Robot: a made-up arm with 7 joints. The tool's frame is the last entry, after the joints.
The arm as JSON. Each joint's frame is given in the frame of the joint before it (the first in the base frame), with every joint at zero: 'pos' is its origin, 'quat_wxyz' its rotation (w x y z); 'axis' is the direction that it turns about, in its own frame. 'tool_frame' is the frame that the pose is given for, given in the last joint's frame.
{
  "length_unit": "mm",
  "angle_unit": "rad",
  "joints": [
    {
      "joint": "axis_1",
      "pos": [
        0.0,
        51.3,
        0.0
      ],
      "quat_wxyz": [
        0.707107,
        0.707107,
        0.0,
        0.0
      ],
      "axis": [
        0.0,
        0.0,
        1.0
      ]
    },
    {
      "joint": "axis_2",
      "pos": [
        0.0,
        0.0,
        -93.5
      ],
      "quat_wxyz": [
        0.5,
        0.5,
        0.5,
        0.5
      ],
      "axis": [
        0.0,
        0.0,
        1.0
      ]
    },
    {
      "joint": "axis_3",
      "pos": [
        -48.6,
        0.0,
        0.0
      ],
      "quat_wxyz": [
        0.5,
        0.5,
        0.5,
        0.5
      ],
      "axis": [
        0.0,
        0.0,
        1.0
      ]
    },
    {
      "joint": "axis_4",
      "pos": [
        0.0,
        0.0,
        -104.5
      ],
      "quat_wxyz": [
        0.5,
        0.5,
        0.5,
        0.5
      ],
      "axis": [
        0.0,
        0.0,
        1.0
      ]
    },
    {
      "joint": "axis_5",
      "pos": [
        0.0,
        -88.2,
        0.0
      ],
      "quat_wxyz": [
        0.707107,
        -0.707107,
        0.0,
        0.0
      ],
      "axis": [
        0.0,
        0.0,
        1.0
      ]
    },
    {
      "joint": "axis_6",
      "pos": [
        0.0,
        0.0,
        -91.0
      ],
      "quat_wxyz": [
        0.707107,
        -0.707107,
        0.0,
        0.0
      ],
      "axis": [
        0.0,
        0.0,
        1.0
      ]
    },
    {
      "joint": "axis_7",
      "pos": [
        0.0,
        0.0,
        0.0
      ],
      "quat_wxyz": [
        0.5,
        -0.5,
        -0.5,
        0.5
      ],
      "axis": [
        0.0,
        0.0,
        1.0
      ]
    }
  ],
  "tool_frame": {
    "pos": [
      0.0,
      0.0,
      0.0
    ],
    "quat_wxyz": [
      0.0,
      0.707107,
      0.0,
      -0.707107
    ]
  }
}
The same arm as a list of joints. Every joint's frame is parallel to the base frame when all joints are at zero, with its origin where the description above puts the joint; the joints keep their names.
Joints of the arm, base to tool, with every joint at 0 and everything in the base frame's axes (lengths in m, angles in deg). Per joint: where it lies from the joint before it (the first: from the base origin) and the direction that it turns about. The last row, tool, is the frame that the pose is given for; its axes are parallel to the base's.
axis_1: axis -y origin 0.0000 0.0513 0.0000
axis_2: axis +x origin 0.0000 0.0935 0.0000
axis_3: axis +z origin 0.0000 0.0000 -0.0486
axis_4: axis -y origin 0.0000 0.0000 -0.1045
axis_5: axis +z origin 0.0000 0.0000 -0.0882
axis_6: axis +y origin 0.0000 0.0000 -0.0910
axis_7: axis -x origin 0.0000 0.0000 0.0000
tool: origin 0.0000 0.0000 0.0000

